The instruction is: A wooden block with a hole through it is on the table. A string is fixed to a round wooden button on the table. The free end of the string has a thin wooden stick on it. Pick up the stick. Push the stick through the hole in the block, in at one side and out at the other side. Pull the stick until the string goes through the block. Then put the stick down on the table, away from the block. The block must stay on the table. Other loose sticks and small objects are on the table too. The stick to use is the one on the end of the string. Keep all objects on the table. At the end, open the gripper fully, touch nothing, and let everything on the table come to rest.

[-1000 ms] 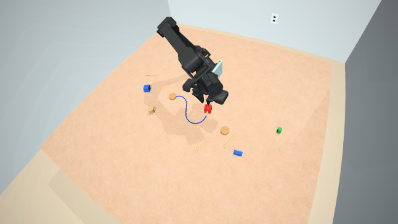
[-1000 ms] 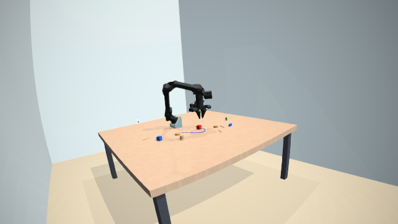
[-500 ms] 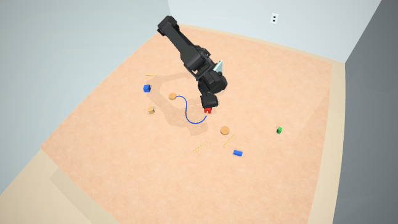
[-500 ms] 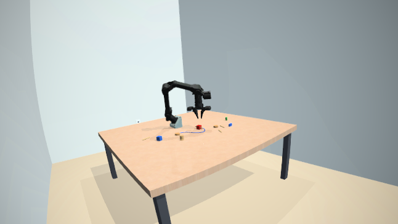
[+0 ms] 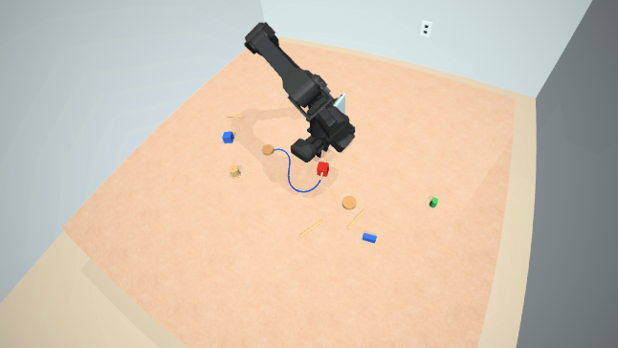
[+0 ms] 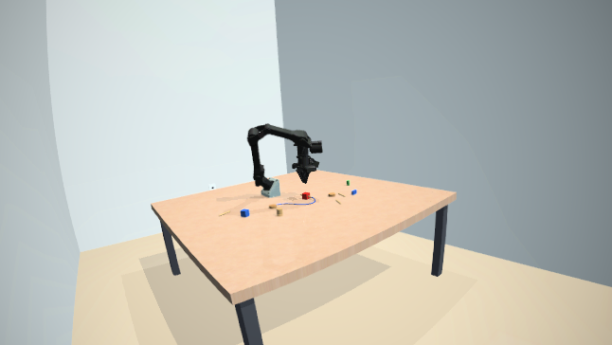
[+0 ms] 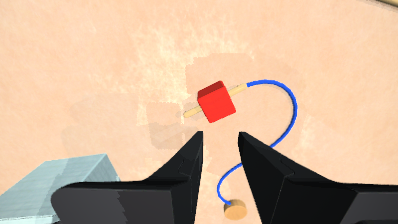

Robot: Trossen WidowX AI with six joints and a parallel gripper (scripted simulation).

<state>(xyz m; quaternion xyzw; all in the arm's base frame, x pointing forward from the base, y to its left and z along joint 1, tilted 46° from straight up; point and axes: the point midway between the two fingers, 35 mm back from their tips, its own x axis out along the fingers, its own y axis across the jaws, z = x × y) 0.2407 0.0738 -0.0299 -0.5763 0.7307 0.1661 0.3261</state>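
My gripper tip is 70 mm above the red block. Also, from my gripper tip: green cylinder: 350 mm to the left, 70 mm below; wooden spool: 110 mm ahead, 260 mm to the right, 70 mm below; thin wooden stick: 20 mm ahead, 70 mm below.
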